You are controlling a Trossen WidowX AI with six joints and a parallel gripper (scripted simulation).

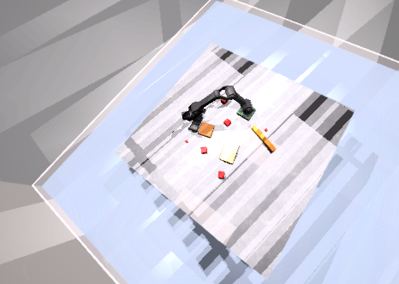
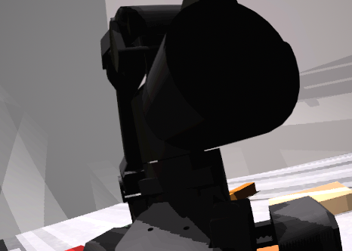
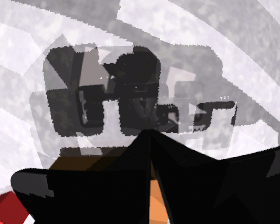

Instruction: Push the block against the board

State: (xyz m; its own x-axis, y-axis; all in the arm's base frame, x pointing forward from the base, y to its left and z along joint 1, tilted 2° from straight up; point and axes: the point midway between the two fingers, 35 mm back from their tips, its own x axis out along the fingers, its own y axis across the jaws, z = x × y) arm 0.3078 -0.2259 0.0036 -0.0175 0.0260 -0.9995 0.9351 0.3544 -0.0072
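Now: gripper tip 1 cm short of the orange square block, 8 cm to the right of it and 1 cm below it. Round my gripper tip: pale tan block: 3 cm ahead, 32 cm to the left, 1 cm above; long yellow-orange bar: 20 cm behind, 44 cm to the left, 1 cm above.
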